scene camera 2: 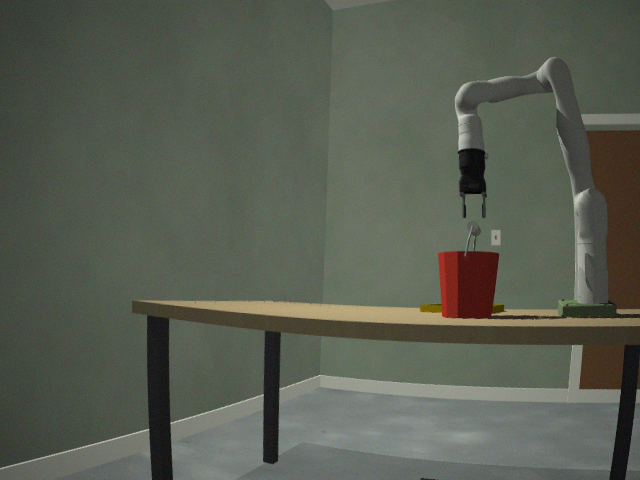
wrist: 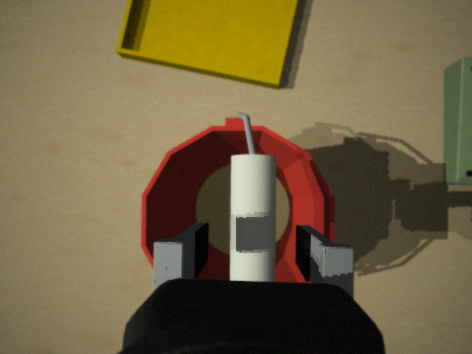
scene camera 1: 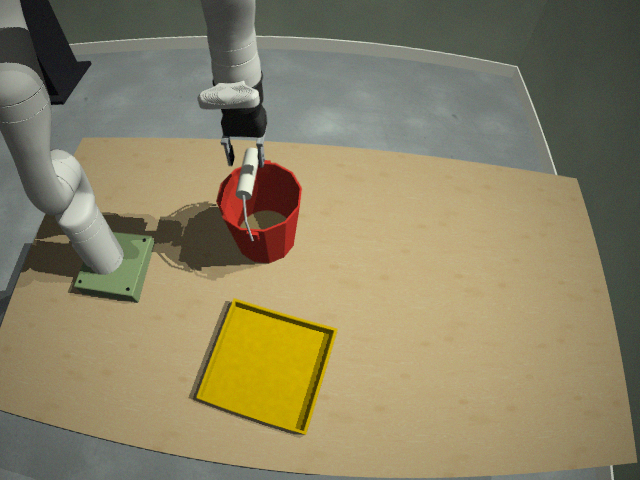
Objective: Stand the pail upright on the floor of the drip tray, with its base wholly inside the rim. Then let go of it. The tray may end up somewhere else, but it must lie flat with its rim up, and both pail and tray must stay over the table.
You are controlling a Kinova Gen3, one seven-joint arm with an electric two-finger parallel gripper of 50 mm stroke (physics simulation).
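Seen in the pictures: gripper, fingertip midpoint: [scene camera 2: 474,217] [wrist: 251,242] [scene camera 1: 246,162]; arm's base, link origin: [scene camera 2: 592,302] [scene camera 1: 106,258].
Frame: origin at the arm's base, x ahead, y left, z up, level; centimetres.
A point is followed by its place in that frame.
The red pail [scene camera 1: 268,249] @[x 40.3, y 4.9, z 4.4 cm] [scene camera 2: 467,284] @[x 37.0, y 20.1, z 5.1 cm] [wrist: 306,207] @[x 30.4, y 11.3, z 5.8 cm] stands upright on the table, apart from the tray. Its wire bail is raised, with a white cylindrical grip [scene camera 1: 247,180] @[x 37.0, y 9.5, z 21.9 cm] [scene camera 2: 473,228] @[x 36.0, y 17.6, z 19.9 cm] [wrist: 253,187] @[x 36.5, y 9.2, z 22.0 cm] above the pail's mouth. The yellow drip tray [scene camera 1: 263,366] @[x 42.0, y -18.7, z -3.4 cm] [scene camera 2: 430,308] @[x 53.0, y -8.5, z -2.6 cm] [wrist: 215,35] @[x 42.8, y -12.5, z -3.4 cm] lies flat, rim up, and empty; the pail partly hides it in scene camera 2. My gripper [scene camera 1: 246,164] @[x 36.4, y 12.4, z 23.6 cm] [scene camera 2: 474,215] @[x 36.4, y 12.4, z 23.6 cm] [wrist: 251,242] @[x 36.4, y 12.4, z 23.6 cm] is open and empty, pointing down. Its fingertips are a little above the white grip, one to each side of it in the wrist view.
The wooden table [scene camera 1: 439,310] @[x 79.7, y -2.2, z -3.8 cm] [scene camera 2: 361,316] @[x 64.1, y 25.7, z -3.8 cm] carries the arm's green base plate [scene camera 1: 131,268] @[x 7.7, y -1.7, z 0.0 cm] [scene camera 2: 586,308] @[x 2.7, y 7.7, z -1.5 cm] [wrist: 456,130] @[x 10.1, y 0.7, z -0.9 cm], to the left of the pail in scene camera 1. The pail stands between the table's far edge and the tray in that view. The tray is near the opposite edge.
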